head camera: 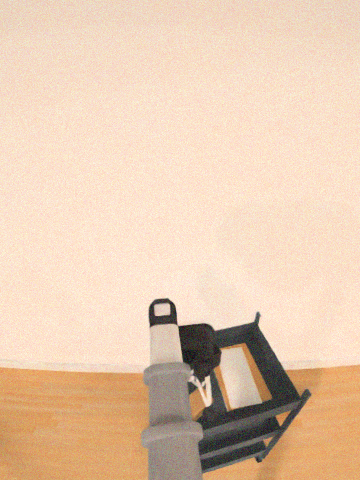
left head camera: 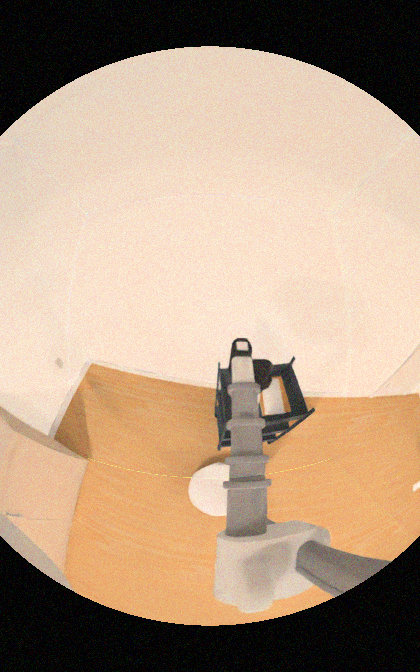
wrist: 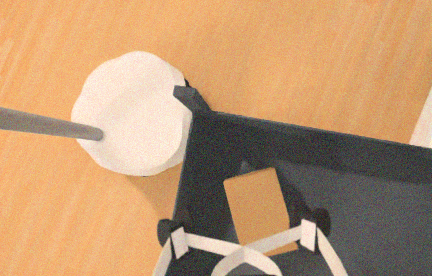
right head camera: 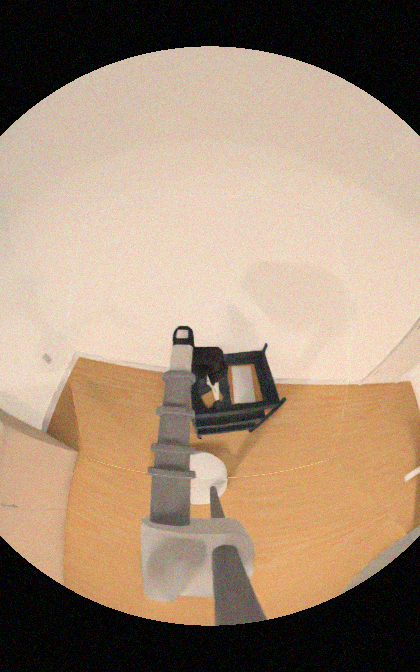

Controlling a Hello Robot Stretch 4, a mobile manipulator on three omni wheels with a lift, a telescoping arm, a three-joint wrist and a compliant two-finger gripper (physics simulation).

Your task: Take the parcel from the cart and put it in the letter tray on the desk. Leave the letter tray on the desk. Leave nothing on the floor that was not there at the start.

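Places are measured from the robot's base along level axes (x ahead, y left, z up), in metres.
Pixels of known places: gripper, fingertip midpoint: (head camera: 198,400) (wrist: 241,220).
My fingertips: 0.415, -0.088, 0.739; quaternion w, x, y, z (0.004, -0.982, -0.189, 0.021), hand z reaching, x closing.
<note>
For each thing: its top centre in the pictures, then the offset to it from my fingertips, as dx, dy, dz.
- brown parcel at its top centre: (wrist: 259,214) (head camera: 197,400) +0.020, +0.000, -0.054
- brown-edged item with a pale grey top, top centre: (head camera: 237,374) +0.106, -0.166, -0.091
The brown parcel (wrist: 257,200) (right head camera: 211,399) lies in the top tray of the dark cart (wrist: 320,137) (head camera: 275,362) (right head camera: 269,372), near one end. My gripper (wrist: 241,220) is open, with its two dark fingertips apart above the parcel's near part in the wrist view. The white finger strips cross over the parcel's lower end, and part of it is hidden there. The height of the fingertips above it is hard to judge. In the head camera view, the arm hides part of the cart and gripper. The desk and its letter tray cannot be made out.
A brown-edged item with a pale grey top (head camera: 240,377) (right head camera: 243,384) lies in the cart beside the parcel's side. A white round base (wrist: 132,115) (left head camera: 207,490) stands close to the cart's corner. A wall rises behind the cart. A large beige block (left head camera: 45,480) stands at the left.
</note>
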